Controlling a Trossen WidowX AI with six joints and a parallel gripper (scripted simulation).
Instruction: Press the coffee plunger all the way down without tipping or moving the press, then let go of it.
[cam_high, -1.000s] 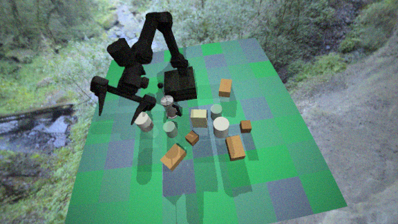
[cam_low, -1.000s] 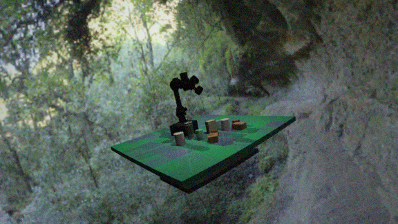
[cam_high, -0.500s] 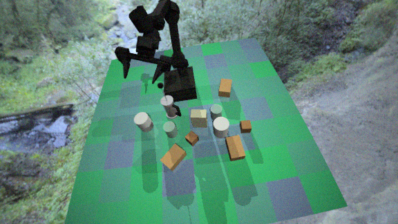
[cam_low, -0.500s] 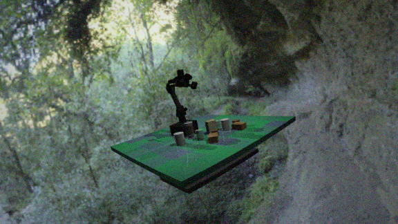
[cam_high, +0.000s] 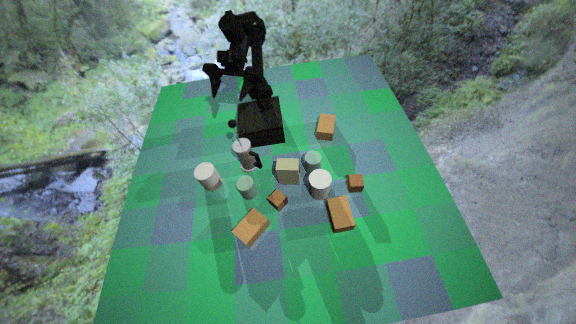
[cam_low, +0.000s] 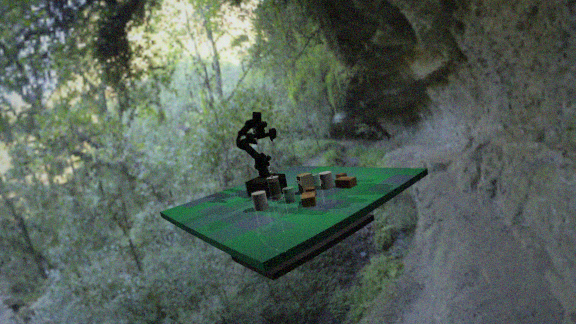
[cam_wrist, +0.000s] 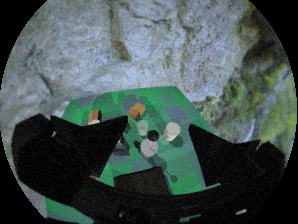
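Now: gripper tip 220 mm above the coffee press and 30 mm short of it. Also, from my gripper tip: pale cube: 290 mm below, 140 mm to the left, 130 mm ahead.
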